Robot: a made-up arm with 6 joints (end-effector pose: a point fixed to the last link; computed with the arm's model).
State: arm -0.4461 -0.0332 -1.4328 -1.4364 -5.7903 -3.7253
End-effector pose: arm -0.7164 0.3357 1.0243 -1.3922 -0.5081 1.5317
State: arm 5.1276 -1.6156 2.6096 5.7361 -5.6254 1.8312
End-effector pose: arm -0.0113 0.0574 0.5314 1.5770 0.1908 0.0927
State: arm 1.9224 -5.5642 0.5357 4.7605 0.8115 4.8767
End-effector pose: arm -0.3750 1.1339 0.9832 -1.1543 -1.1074 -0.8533
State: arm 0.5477 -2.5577 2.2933 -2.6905 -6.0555 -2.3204
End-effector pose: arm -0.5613 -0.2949 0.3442 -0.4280 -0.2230 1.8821
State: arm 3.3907 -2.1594 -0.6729 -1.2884 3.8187 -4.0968
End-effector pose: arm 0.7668 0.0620 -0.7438 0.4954 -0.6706 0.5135
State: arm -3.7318 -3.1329 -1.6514 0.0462 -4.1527 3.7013
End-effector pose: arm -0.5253 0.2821 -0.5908 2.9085 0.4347 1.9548
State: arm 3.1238 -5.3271 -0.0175 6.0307 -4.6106 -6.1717
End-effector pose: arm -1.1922 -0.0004 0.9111 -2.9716 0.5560 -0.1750
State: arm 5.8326 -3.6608 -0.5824 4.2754 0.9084 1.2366
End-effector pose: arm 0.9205 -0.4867 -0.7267 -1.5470 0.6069 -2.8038
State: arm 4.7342 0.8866 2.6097 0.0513 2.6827 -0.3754
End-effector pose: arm 0.0629 -0.3229 0.1729 0.0218 -0.1039 -1.9727
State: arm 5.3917 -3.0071 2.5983 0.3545 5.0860 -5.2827
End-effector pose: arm -0.2922 0.3813 0.0845 -1.5842 -0.4318 1.0140
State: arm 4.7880 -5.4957 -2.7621 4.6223 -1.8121 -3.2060
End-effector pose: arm 0.1697 0.0789 0.4831 -1.3776 -0.4334 -1.7666
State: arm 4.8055 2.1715 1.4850 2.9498 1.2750 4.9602
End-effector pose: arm 0.1095 -0.3544 -0.8743 2.4065 -0.2637 0.0767
